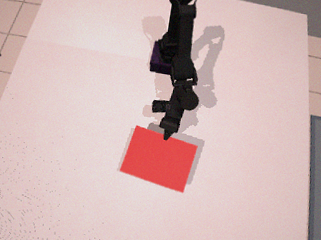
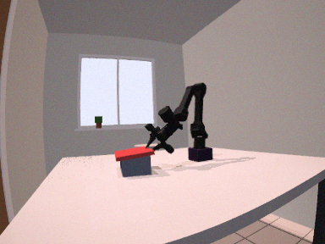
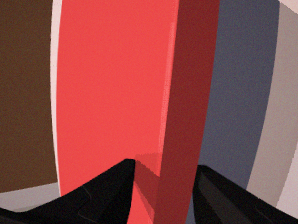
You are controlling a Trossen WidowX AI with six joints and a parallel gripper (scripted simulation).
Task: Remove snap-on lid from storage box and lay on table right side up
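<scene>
Now: the red lid 70 mm ahead of my gripper tip and 10 mm to the right of it. From my gripper tip the other things lie so: storage box: 70 mm ahead, 10 mm to the right, 50 mm below.
</scene>
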